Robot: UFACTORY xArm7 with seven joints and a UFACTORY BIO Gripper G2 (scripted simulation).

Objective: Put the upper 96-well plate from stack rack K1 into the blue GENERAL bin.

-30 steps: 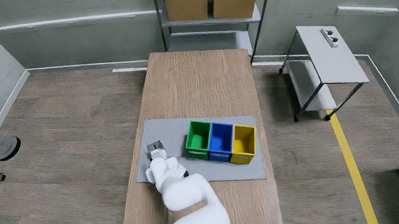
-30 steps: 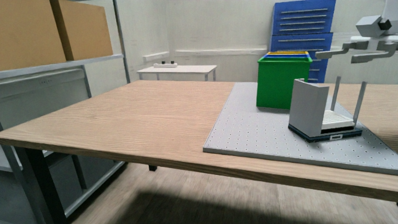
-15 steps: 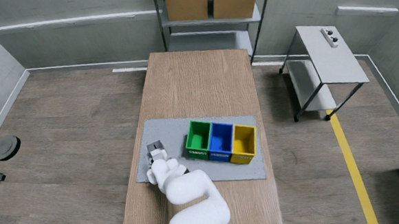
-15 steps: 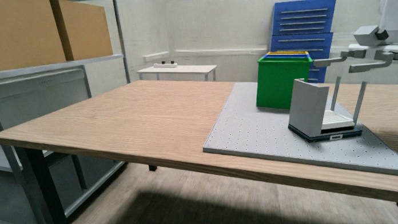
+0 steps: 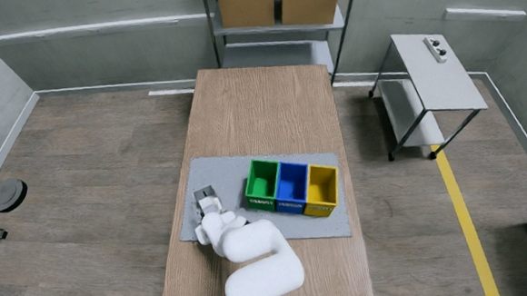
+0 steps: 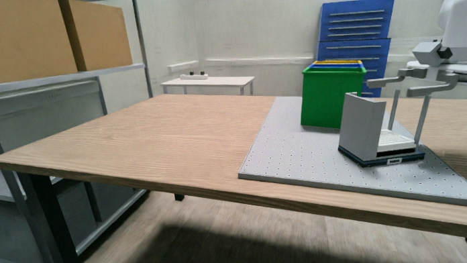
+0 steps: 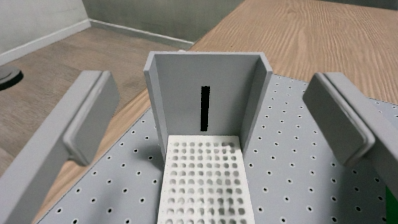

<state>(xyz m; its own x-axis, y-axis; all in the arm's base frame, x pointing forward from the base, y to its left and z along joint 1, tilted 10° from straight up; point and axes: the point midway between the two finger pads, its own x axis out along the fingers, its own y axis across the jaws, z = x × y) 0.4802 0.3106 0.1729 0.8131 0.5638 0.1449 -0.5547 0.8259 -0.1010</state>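
The white 96-well plate is 2 cm ahead of my hand, 1 cm to the left of it and 13 cm below it. Also, from my hand: green bin: 14 cm ahead, 22 cm to the right, 8 cm below; dark plate: 2 cm ahead, 1 cm to the left, 14 cm below; blue general bin: 14 cm ahead, 35 cm to the right, 8 cm below.
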